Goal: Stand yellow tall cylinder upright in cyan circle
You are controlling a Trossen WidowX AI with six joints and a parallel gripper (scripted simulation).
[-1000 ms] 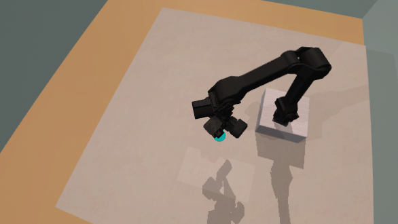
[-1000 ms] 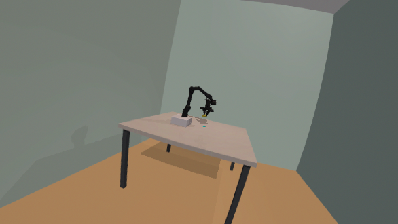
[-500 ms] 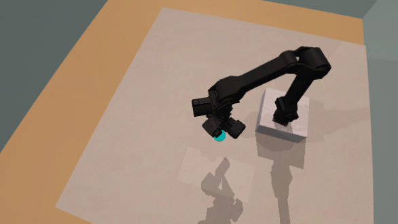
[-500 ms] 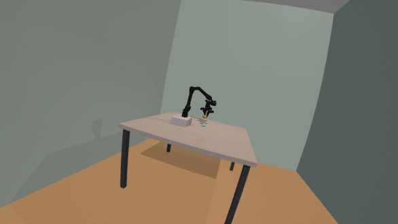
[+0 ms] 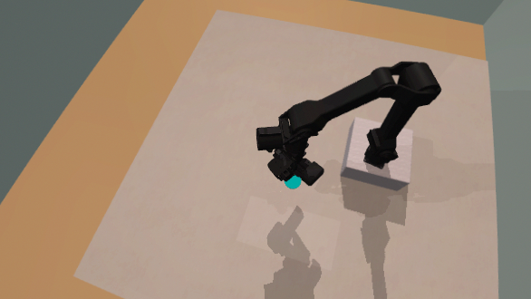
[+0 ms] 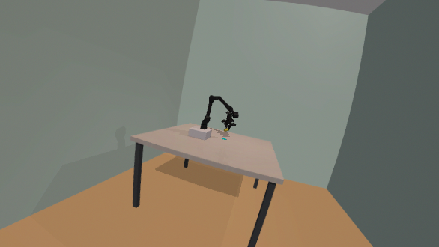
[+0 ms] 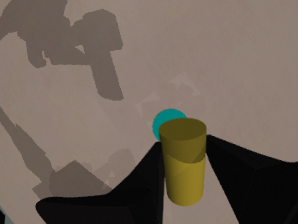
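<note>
The cyan circle is 12 cm below my gripper tip, 2 cm to the right of it and 1 cm behind it. The rest, counted from my gripper tip: yellow tall cylinder 2 cm to the right, 1 cm behind.
</note>
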